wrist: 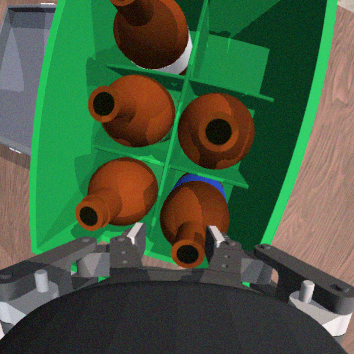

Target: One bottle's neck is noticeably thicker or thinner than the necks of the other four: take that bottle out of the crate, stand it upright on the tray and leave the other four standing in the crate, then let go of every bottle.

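Observation:
A green crate [45, 165] with dividers holds five brown bottles standing in its compartments. The right middle bottle [192, 135] shows the widest mouth ring, so its neck looks thicker than the others. The left middle bottle [150, 107], the lower left bottle [132, 185], the top left bottle [162, 35] with a white label and the lower right bottle [187, 205] with a blue label have narrower-looking necks. My gripper [175, 236] is open, its fingertips to either side of the lower right bottle's neck in the view, gripping nothing. The grey tray [20, 120] shows partly at the left.
The upper right compartment [235, 62] holds no bottle. The crate's tall walls stand around the bottles, and its right wall [300, 140] rises beside them. A wooden surface [320, 185] shows beyond the crate.

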